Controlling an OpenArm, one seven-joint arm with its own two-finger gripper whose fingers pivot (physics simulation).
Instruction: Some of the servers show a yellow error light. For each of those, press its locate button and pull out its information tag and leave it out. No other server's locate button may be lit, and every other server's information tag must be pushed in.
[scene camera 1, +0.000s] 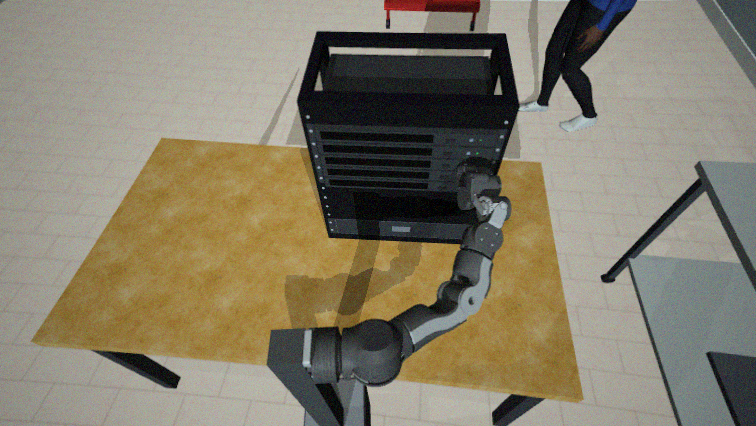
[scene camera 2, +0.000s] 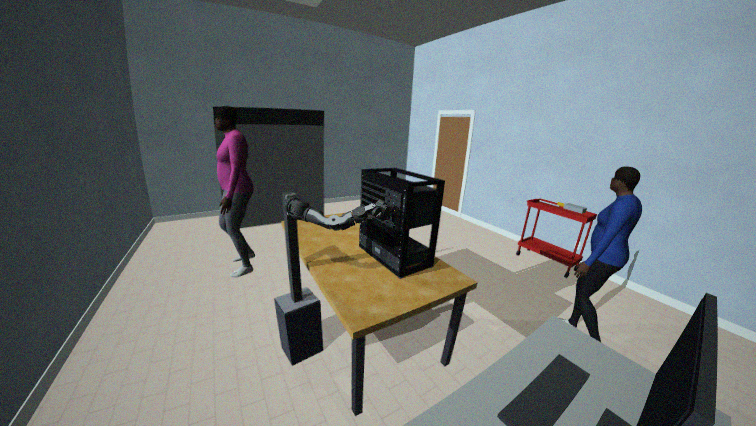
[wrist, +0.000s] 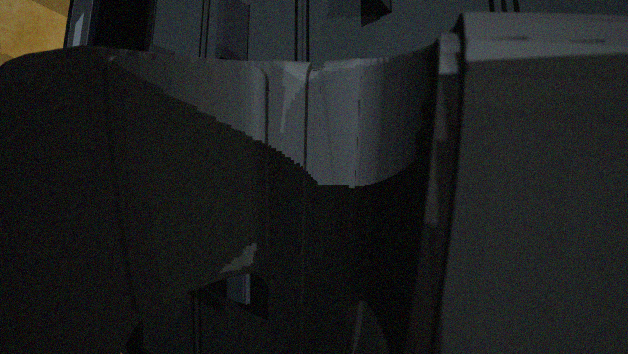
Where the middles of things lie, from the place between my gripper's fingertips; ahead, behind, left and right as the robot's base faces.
Scene:
My hand is 180 mm short of the black server rack (scene camera 1: 376, 134), 140 mm to the right of it and 110 mm above it.

